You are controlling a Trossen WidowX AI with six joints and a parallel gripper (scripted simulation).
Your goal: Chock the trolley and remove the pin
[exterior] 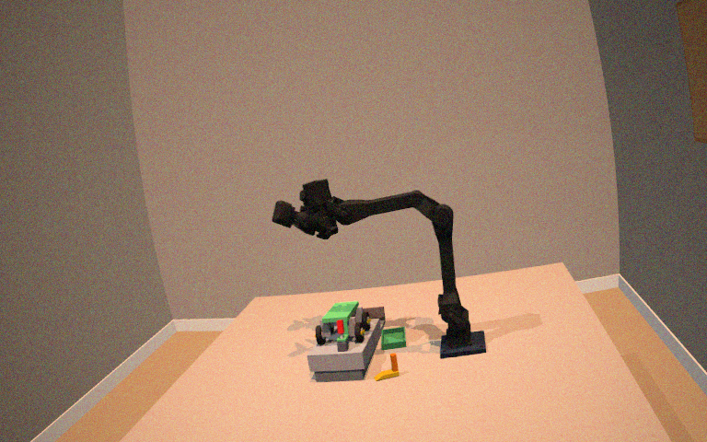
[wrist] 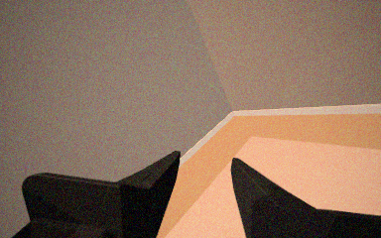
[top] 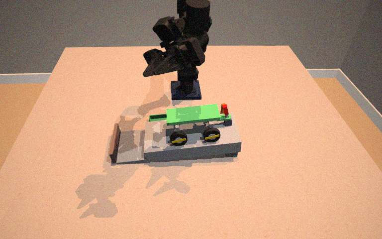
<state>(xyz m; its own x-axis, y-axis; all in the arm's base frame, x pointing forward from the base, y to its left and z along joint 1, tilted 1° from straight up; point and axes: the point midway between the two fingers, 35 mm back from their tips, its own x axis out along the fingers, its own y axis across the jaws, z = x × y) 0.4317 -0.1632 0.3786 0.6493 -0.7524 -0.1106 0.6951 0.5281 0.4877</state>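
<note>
Right now the red-headed stop pin is 130 mm behind my gripper tip, 260 mm to the left of it and 270 mm below it. The rest, counted from my gripper tip: trolley 120 mm behind, 150 mm to the left, 290 mm below; grey ramp 130 mm behind, 140 mm to the left, 350 mm below; brown upright block 160 mm behind, 130 mm to the right, 370 mm below.
</note>
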